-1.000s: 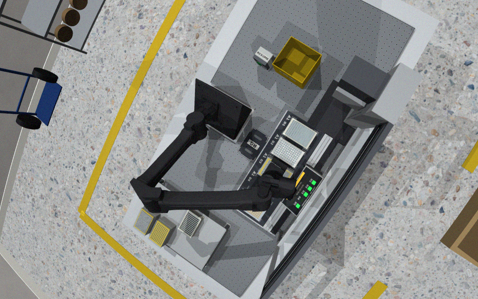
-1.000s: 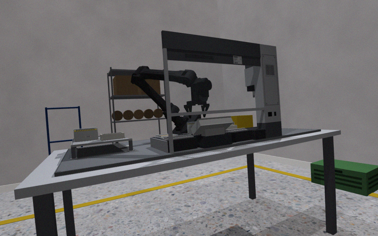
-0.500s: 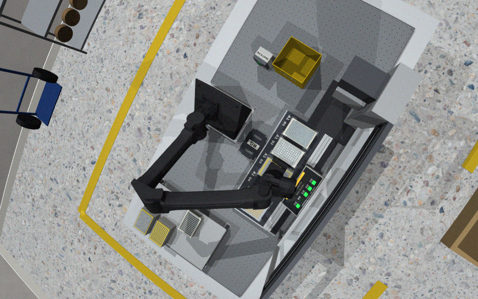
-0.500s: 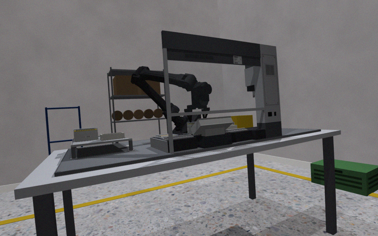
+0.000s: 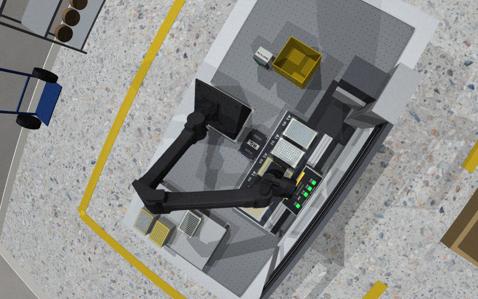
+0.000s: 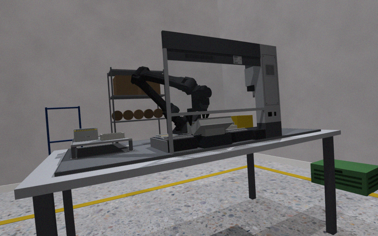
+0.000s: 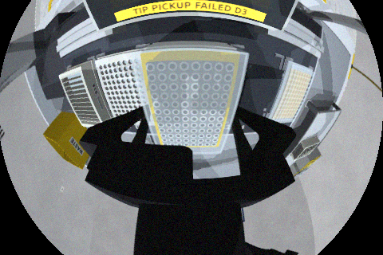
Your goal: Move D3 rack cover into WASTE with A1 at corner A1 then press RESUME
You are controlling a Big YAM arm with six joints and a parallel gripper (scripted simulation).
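Now: the clear cover 10 mm above my hand. The rest, counted from my hand: plate (100 mm to the left, 50 mm below); frame bar (190 mm ahead, 40 mm to the left, 60 mm above); tip rack (10 mm to the right, 10 mm below).
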